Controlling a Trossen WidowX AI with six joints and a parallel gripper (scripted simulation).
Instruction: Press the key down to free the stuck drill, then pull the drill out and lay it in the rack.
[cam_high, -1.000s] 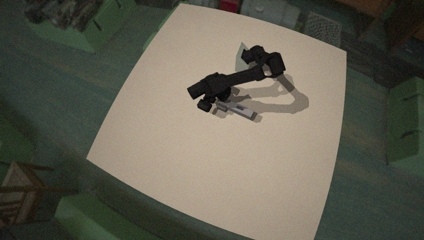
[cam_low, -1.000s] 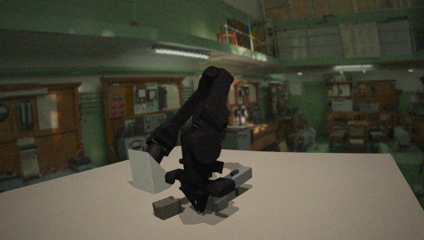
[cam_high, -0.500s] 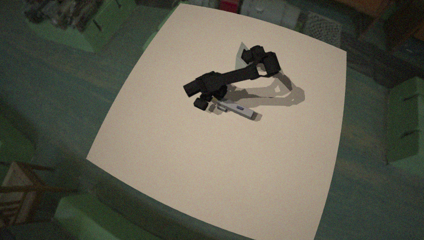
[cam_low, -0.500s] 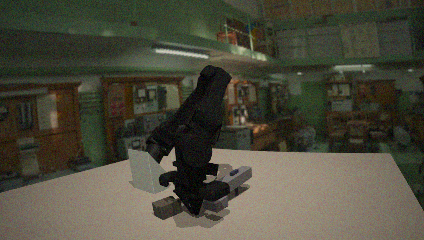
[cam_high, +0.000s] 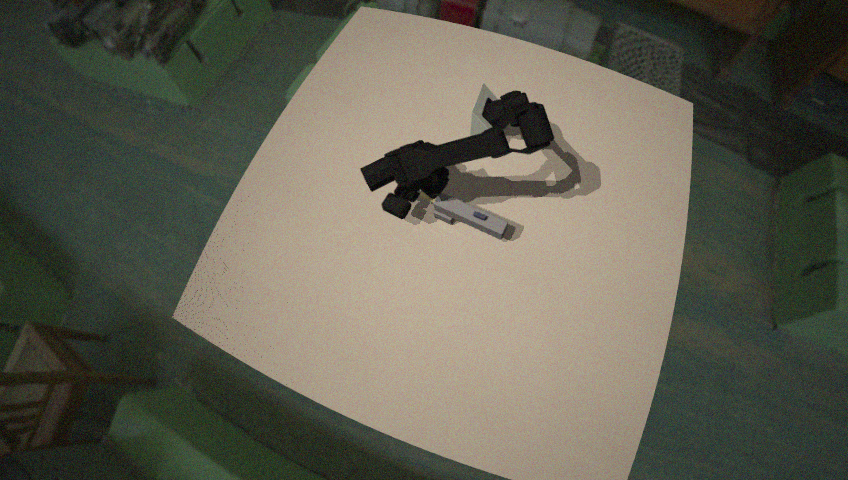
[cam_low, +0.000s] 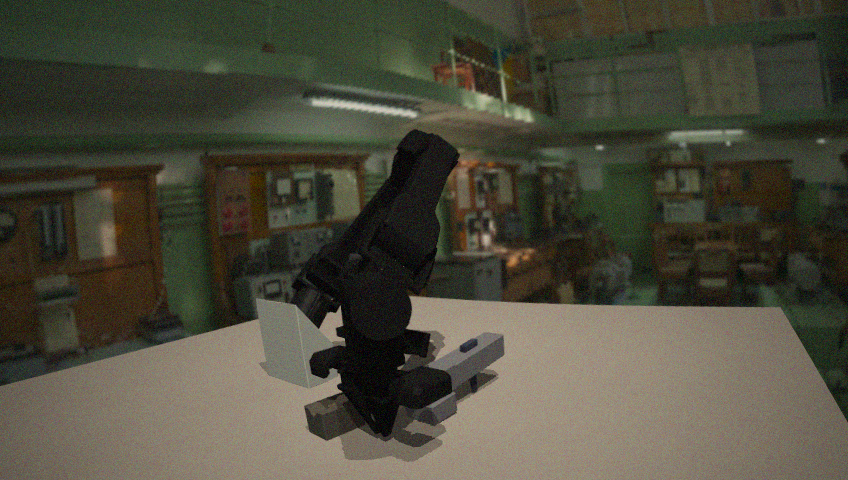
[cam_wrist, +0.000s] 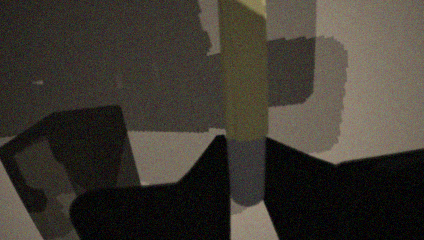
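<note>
My gripper tip is 50 mm to the right of the drill, 40 mm below it and 10 mm short of it. Also, from my gripper tip: dark rack (80 mm behind, 10 mm above); blue key (180 mm to the left, 40 mm above, 30 mm ahead); grey holder block (150 mm to the left, 40 mm above, 20 mm ahead).
</note>
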